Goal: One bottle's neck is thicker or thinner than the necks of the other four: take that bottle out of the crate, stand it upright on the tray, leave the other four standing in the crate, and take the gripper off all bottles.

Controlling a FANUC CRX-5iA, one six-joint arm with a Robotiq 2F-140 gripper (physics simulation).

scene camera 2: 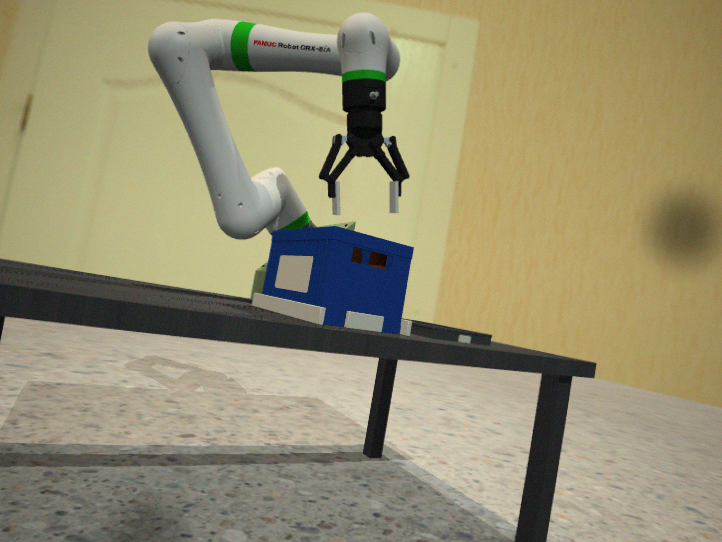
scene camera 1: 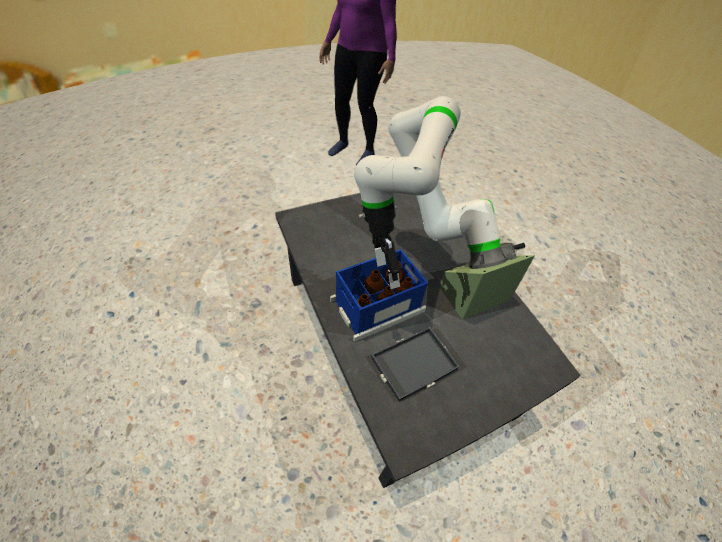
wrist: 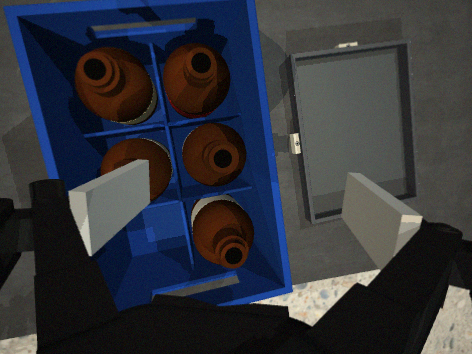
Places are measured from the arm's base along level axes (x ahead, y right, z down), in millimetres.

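Pixels of known places: gripper, between the fingertips: [scene camera 2: 365, 214] [scene camera 1: 388, 275] [wrist: 244, 188]; arm's base, origin of its link: [scene camera 1: 488, 263].
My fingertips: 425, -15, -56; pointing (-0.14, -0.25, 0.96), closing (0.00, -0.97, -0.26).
Ahead of a thing's pixels: the offset from my fingertips to its top centre, as dx, dy, dz.
The blue crate {-2, +50, +65} [scene camera 1: 349, 306] [scene camera 2: 364, 291] [wrist: 278, 200] holds five brown bottles, all standing. In the wrist view they are a far-left bottle {-82, +113, +77} [wrist: 117, 90], a far-right bottle {-96, +28, +77} [wrist: 197, 82], a middle-left bottle {+8, +89, +77} [wrist: 155, 167], a middle-right bottle {-14, +4, +77} [wrist: 214, 154] and a near-right bottle {+79, -11, +77} [wrist: 222, 232]. The near-left compartment is empty. A finger hides the middle-left bottle's neck; I cannot tell which neck differs. My gripper [scene camera 1: 387, 274] [scene camera 2: 365, 212] [wrist: 244, 188] is wide open and empty, pointing down above the crate. The grey tray {-56, -225, +214} [scene camera 1: 414, 364] [scene camera 2: 449, 333] [wrist: 350, 110] is empty.
Pale locating strips [scene camera 1: 390, 324] [scene camera 2: 288, 309] border the crate's base on the dark table [scene camera 1: 484, 396] [scene camera 2: 174, 315]. The arm stands on a green pedestal [scene camera 1: 489, 285] beside the crate. A person in purple [scene camera 1: 364, 26] stands on the floor behind the table.
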